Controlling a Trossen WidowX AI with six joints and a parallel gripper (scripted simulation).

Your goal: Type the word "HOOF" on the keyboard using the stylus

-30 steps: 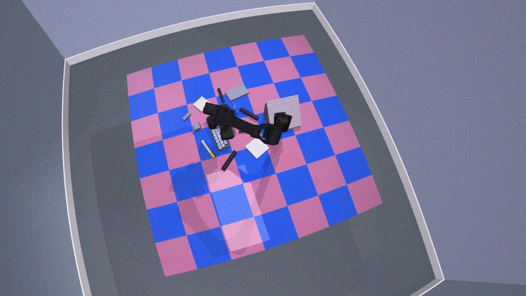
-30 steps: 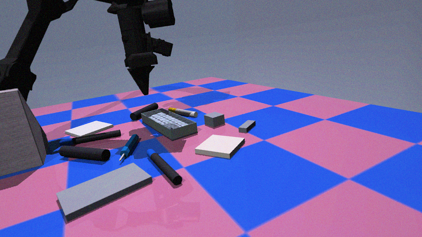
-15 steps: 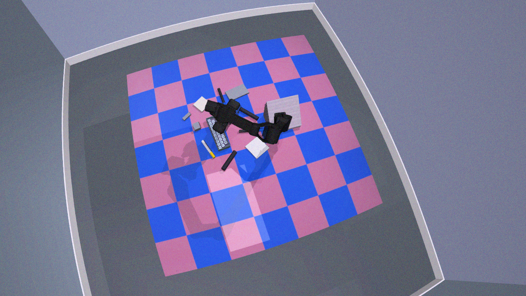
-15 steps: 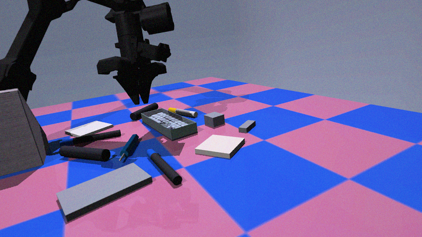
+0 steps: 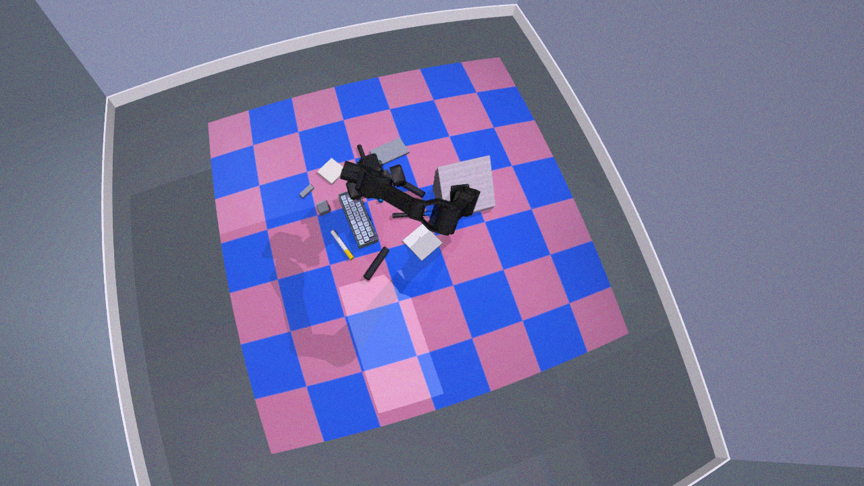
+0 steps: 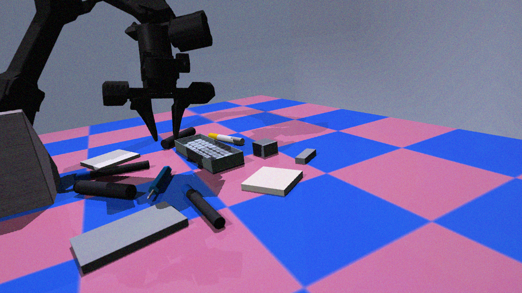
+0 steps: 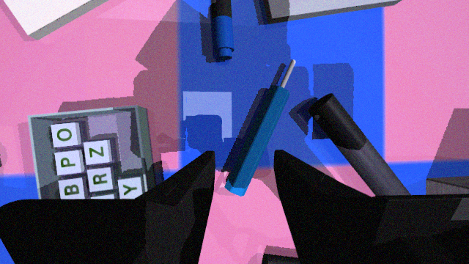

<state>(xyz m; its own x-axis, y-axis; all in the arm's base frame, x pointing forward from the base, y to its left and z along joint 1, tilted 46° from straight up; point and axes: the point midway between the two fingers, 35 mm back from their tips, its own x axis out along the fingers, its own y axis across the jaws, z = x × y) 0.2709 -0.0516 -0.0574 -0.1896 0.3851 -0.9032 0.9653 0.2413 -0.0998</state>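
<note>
Now: gripper tip 30 mm past the blue stylus, 40 mm to the left of it and 70 mm above it. The rest, counted from my gripper tip: grey slab: 80 mm behind, 160 mm to the right, 70 mm below; white pad: 150 mm ahead, 120 mm to the right, 70 mm below; stylus tip: 50 mm behind, 70 mm to the right, 70 mm below.
</note>
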